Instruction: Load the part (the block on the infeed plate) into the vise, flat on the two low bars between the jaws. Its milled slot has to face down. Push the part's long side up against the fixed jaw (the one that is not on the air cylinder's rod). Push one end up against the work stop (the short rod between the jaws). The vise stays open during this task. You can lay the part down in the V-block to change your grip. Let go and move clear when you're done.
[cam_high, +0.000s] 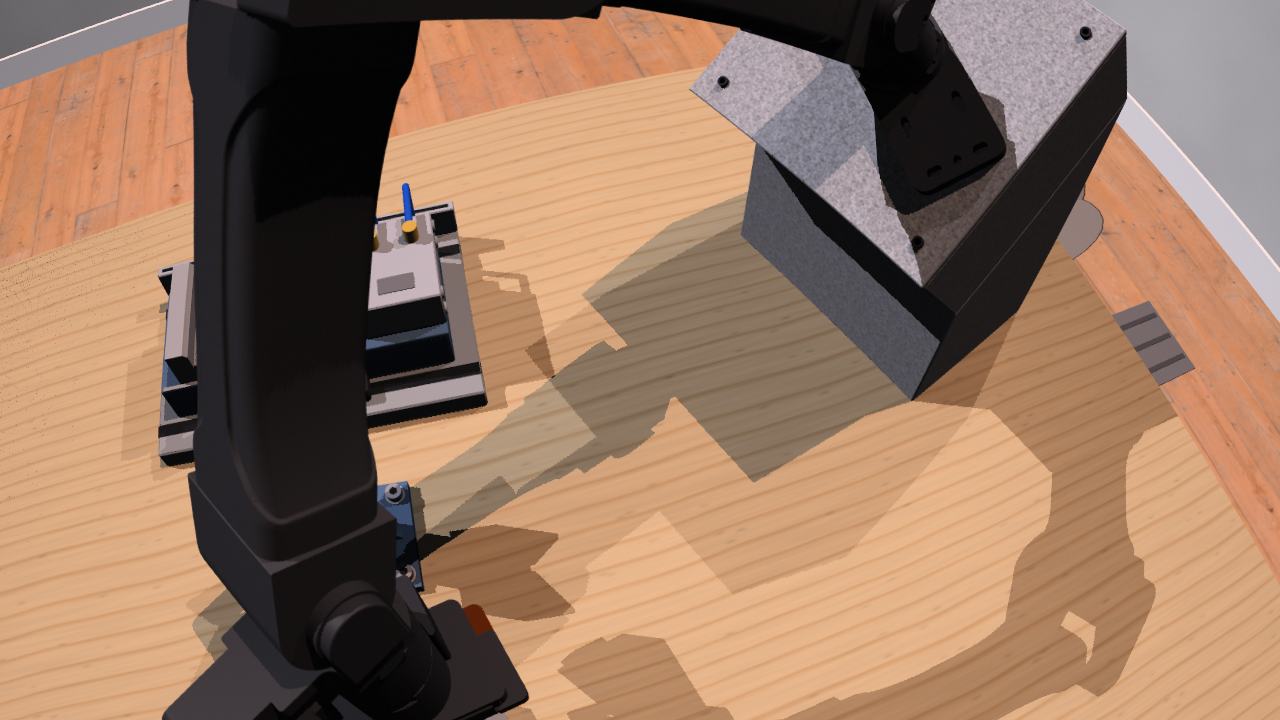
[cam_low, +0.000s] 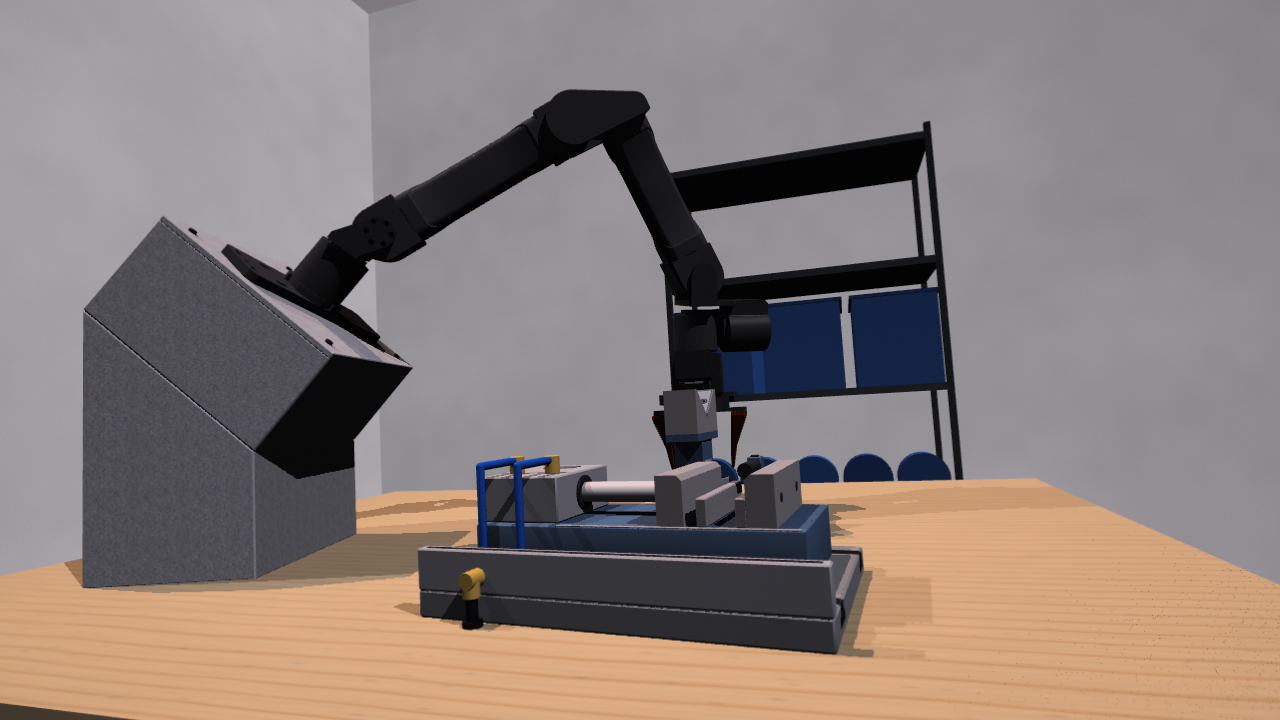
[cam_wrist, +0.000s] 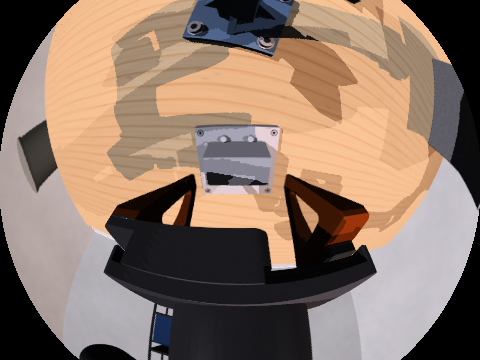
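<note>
The grey part is 4 cm below my hand and 1 cm to the left of it. Also, from my hand: infeed plate: 6 cm below, 1 cm to the left; cylinder rod: 34 cm to the right, 10 cm ahead, 1 cm above; work stop rod: 29 cm to the right, 18 cm ahead, 2 cm above.
</note>
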